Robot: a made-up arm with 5 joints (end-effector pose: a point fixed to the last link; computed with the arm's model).
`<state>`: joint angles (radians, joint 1 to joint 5).
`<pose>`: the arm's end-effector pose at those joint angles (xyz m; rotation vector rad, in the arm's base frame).
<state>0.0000 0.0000 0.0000 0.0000 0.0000</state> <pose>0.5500 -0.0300 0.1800 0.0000 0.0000 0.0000</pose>
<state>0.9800 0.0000 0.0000 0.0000 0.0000</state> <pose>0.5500 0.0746 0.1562 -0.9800 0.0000 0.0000</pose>
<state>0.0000 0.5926 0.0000 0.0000 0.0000</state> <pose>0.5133 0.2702 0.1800 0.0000 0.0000 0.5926</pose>
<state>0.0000 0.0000 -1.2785 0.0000 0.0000</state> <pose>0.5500 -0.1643 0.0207 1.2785 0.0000 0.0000</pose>
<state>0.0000 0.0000 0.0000 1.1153 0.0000</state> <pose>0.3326 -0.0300 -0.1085 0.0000 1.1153 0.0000</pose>
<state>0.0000 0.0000 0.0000 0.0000 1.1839</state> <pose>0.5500 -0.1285 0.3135 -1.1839 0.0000 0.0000</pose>
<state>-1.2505 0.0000 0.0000 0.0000 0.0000</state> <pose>0.5500 -0.1139 0.0762 1.2505 0.0000 0.0000</pose>
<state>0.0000 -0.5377 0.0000 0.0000 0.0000</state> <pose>0.4319 -0.2785 0.1800 0.0000 0.0000 -0.5377</pose>
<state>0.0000 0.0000 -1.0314 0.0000 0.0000</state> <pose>0.5500 -0.1564 0.0630 1.0314 0.0000 0.0000</pose>
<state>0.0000 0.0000 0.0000 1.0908 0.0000</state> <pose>0.3404 -0.0300 -0.1054 0.0000 1.0908 0.0000</pose>
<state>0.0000 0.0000 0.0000 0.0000 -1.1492</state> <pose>0.5500 0.1273 0.2171 1.1492 0.0000 0.0000</pose>
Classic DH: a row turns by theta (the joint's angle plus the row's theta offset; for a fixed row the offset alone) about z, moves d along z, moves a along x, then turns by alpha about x. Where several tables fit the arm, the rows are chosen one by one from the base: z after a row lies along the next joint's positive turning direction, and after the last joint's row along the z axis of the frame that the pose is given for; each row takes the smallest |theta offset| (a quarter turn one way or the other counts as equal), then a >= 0, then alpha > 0; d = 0 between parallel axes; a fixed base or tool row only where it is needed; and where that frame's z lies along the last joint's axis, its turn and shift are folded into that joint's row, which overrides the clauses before.
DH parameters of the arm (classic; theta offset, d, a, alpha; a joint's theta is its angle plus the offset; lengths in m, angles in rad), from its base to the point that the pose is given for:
base (fixed): -1.5708 0.07 0 1.5708
joint 1: 0 -0.04 -0.06 -1.5708
joint 2: 0 -0.06 0.05 1.5708
joint 3: 1.5708 -0.17 0.2 -1.5708
joint 4: 0 0.01 0.11 1.5708
joint 5: -1.5708 -0.34 0.05 -1.5708
tool (fixed): 1.5708 -0.14 0 0

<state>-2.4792 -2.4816 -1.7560 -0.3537 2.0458</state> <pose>-0.6218 -0.0367 0.4110 0.4651 2.9715 -0.5274</pose>
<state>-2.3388 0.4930 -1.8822 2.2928 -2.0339</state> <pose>0.0599 -0.1719 0.0569 0.1842 -1.3422 -2.4070</pose>
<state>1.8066 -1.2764 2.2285 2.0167 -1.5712</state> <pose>-0.1736 -0.0749 0.1762 0.3489 2.1806 1.3193</pose>
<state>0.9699 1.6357 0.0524 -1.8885 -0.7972</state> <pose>-0.0184 0.4647 0.2157 1.3573 -0.0413 1.7863</pose>
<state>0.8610 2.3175 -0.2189 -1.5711 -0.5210</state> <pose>-0.0033 0.5564 0.1513 1.4901 0.5615 1.4925</pose>
